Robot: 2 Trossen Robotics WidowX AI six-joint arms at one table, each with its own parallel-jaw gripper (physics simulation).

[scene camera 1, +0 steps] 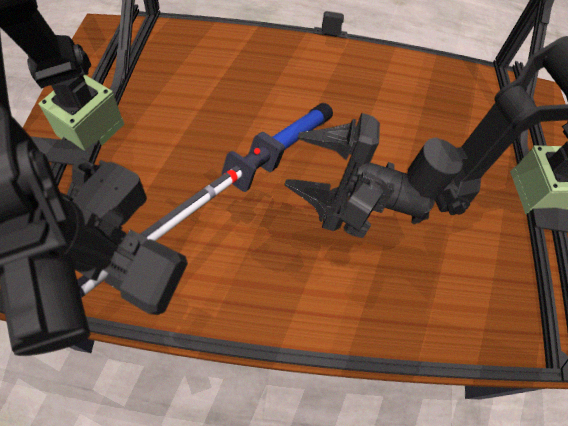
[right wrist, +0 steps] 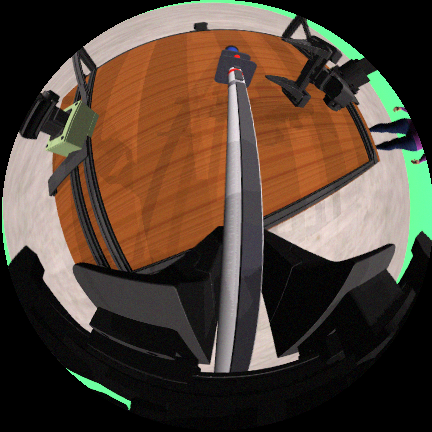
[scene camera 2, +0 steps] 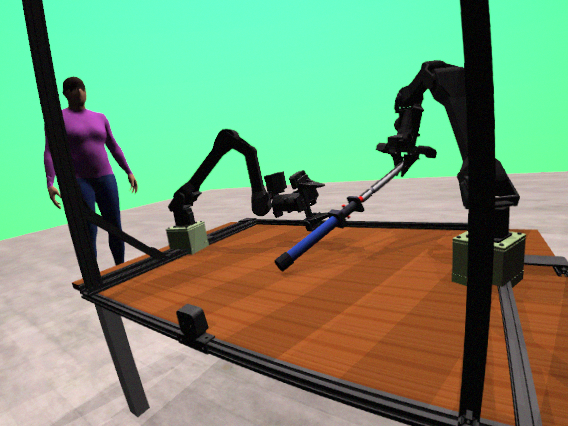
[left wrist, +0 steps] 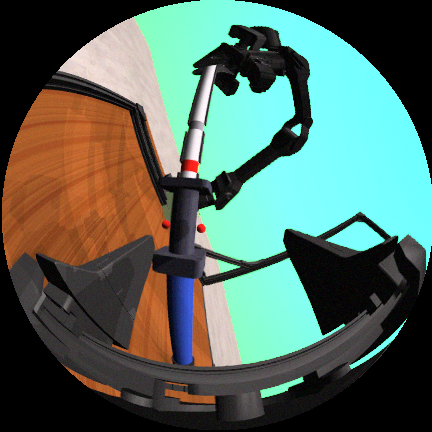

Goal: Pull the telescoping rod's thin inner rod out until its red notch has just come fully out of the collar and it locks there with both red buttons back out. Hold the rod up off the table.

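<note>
The rod hangs tilted above the table. Its white inner rod [scene camera 1: 180, 216] [scene camera 2: 382, 183] [left wrist: 201, 100] [right wrist: 232, 175] is held by my right gripper [scene camera 2: 402, 167] [right wrist: 236, 232], shut on it. The red notch [scene camera 1: 232, 175] [left wrist: 190, 166] shows outside the dark collar [scene camera 1: 258, 158] [left wrist: 184, 215], with a little white between them. In the left wrist view one red button [left wrist: 166, 224] and the other red button [left wrist: 201, 228] stand out on both sides of the collar. The blue tube [scene camera 1: 300, 129] [scene camera 2: 312, 240] slopes down from it. My left gripper [scene camera 1: 293, 159] [left wrist: 219, 239] is open and empty, close beside the collar and tube.
The wooden table [scene camera 1: 400, 300] [scene camera 2: 350, 325] has a dark metal frame edge [scene camera 1: 250, 351]. A small black camera [scene camera 1: 332, 23] [scene camera 2: 192, 320] stands on the edge. Dark upright posts [scene camera 2: 476, 150] rise at the corners. A person [scene camera 2: 90, 140] stands beyond the table in scene camera 2.
</note>
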